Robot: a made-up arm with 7 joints.
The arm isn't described. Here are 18 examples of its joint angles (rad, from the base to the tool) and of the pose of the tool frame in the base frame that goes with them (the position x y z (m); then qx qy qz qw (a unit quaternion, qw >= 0)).
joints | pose
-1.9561 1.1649 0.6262 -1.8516 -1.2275 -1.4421 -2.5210 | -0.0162 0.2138 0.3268 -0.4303 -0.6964 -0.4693 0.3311
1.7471 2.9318 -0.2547 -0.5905 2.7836 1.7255 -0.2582 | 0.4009 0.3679 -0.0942 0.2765 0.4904 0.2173 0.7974
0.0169 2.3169 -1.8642 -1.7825 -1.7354 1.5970 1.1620 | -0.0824 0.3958 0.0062 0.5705 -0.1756 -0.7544 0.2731
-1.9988 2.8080 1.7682 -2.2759 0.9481 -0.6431 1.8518 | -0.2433 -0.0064 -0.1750 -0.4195 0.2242 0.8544 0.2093
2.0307 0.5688 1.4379 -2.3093 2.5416 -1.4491 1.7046 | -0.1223 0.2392 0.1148 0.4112 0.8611 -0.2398 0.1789
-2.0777 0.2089 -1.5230 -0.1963 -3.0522 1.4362 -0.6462 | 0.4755 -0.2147 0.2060 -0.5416 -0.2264 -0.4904 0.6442
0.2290 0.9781 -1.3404 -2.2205 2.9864 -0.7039 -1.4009 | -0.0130 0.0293 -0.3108 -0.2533 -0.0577 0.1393 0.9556
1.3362 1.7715 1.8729 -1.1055 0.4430 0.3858 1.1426 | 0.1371 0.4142 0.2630 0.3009 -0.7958 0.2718 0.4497
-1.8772 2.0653 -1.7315 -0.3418 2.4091 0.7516 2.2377 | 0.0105 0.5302 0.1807 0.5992 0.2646 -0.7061 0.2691
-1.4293 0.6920 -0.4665 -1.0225 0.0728 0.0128 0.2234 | 0.4976 0.0122 0.1458 0.1432 -0.8709 -0.2880 0.3716
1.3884 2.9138 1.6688 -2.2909 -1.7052 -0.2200 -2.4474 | 0.2697 -0.1179 0.0350 -0.4262 -0.2756 -0.5269 0.6817
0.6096 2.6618 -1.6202 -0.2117 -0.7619 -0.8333 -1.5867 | 0.1893 0.3287 0.4134 0.6269 -0.5967 0.4920 0.0945
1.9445 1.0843 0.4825 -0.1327 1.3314 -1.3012 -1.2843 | -0.3873 0.3254 0.2411 0.7010 0.4062 -0.5190 0.2724
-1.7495 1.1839 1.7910 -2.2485 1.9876 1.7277 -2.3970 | -0.0382 0.3004 0.0449 -0.8804 0.3497 0.0186 0.3199
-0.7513 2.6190 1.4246 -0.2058 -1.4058 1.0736 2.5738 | -0.2682 0.2656 0.4150 -0.0896 0.6342 -0.4167 0.6451
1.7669 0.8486 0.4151 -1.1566 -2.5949 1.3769 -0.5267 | -0.3762 0.3317 -0.0423 -0.3238 -0.4827 0.6946 0.4240
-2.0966 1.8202 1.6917 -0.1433 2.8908 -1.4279 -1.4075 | 0.0156 0.5254 0.1947 -0.8382 -0.0685 0.5407 0.0188
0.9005 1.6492 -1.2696 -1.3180 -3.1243 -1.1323 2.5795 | -0.2252 0.3988 -0.1501 0.0566 0.7129 -0.6431 0.2740
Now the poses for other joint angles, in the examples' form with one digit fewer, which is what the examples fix.
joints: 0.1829 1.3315 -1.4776 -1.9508 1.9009 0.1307 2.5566
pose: -0.042 0.183 -0.320 0.042 0.333 0.938 0.086
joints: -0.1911 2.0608 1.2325 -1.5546 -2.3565 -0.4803 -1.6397
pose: 0.032 0.182 0.405 -0.264 -0.936 0.026 0.230
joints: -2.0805 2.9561 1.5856 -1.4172 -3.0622 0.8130 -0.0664
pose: -0.405 0.044 -0.229 -0.205 0.537 0.800 0.173
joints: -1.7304 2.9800 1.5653 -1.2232 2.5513 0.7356 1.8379
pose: -0.489 0.015 -0.077 -0.501 -0.506 -0.608 0.352
